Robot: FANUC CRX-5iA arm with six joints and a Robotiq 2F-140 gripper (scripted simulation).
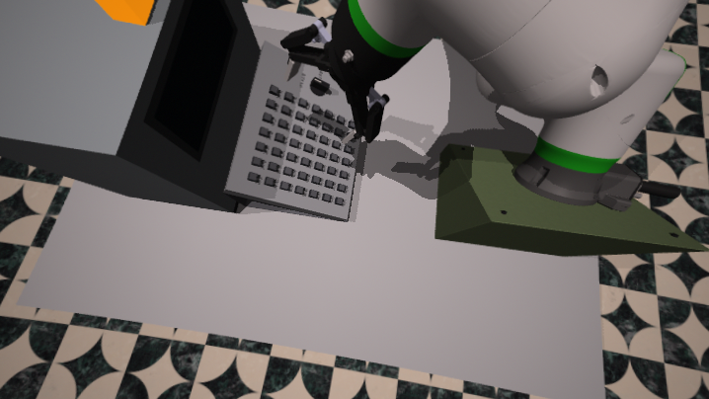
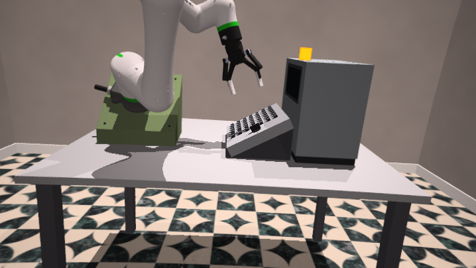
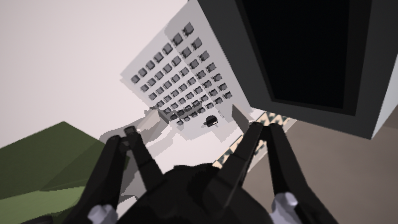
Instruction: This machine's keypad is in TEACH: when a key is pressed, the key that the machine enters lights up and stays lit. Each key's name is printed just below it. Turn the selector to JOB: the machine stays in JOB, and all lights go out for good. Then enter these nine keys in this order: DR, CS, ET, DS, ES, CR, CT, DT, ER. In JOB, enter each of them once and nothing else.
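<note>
The key lies 1 cm ahead of my hand, 2 cm to the left of it and 17 cm below it. Also, from my hand: black selector knob 6 cm ahead, 13 cm to the right, 14 cm below; grey keypad 7 cm ahead, 2 cm to the right, 19 cm below.
</note>
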